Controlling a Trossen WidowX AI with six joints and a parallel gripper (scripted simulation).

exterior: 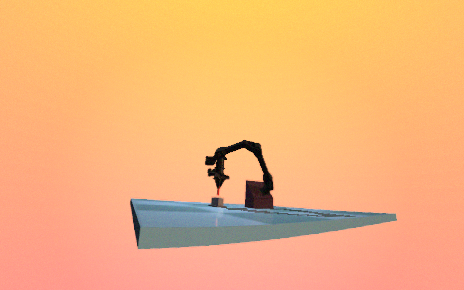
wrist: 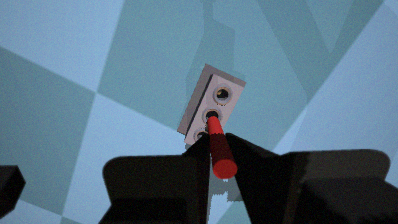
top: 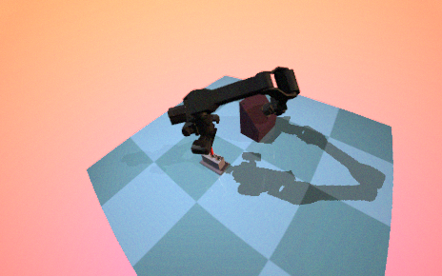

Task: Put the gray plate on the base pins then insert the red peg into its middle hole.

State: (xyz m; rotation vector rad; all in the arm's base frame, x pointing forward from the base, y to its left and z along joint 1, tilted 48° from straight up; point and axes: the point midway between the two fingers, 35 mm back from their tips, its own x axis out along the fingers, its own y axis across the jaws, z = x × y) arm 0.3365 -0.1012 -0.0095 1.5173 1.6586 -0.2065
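Now: gripper tip 70 mm above the gray plate. Round my gripper tip: red peg: right at my gripper tip.
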